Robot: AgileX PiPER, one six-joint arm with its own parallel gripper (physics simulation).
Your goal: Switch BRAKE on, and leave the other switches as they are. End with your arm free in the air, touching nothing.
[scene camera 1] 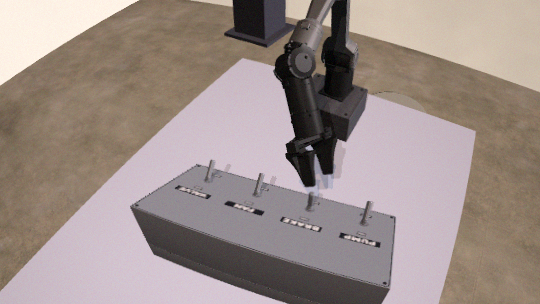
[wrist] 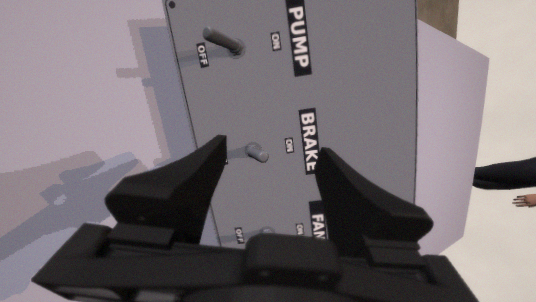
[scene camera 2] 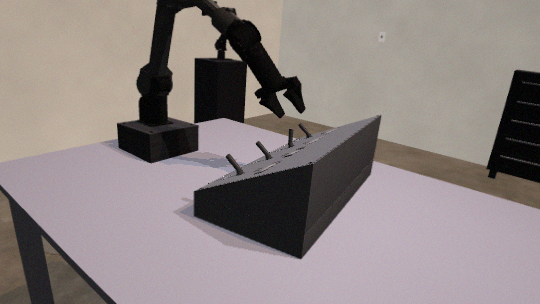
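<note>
A grey sloped switch box [scene camera 1: 260, 257] [scene camera 2: 345, 185] carries four levers in a row. The BRAKE lever [scene camera 1: 311, 202] [scene camera 2: 291, 138] [wrist: 257, 152] leans toward its ON label, and stands upright in scene camera 2. The PUMP lever [scene camera 1: 367, 213] [scene camera 2: 304, 130] [wrist: 223, 40], FAN lever [scene camera 1: 259, 185] [scene camera 2: 263, 150] and VALVE lever [scene camera 1: 210, 171] [scene camera 2: 234, 164] lean the other way, toward OFF. My gripper [scene camera 1: 319, 179] [scene camera 2: 292, 114] [wrist: 272, 152] is open and empty, in the air above the box's robot-side edge near BRAKE, apart from the levers.
The box stands on a pale table [scene camera 1: 165, 140] [scene camera 2: 425, 235], with my arm's dark base block [scene camera 1: 350, 117] [scene camera 2: 150, 145] behind it. A dark pedestal [scene camera 1: 257, 20] stands off the table. A black drawer cabinet [scene camera 2: 525, 130] stands at the far right in scene camera 2.
</note>
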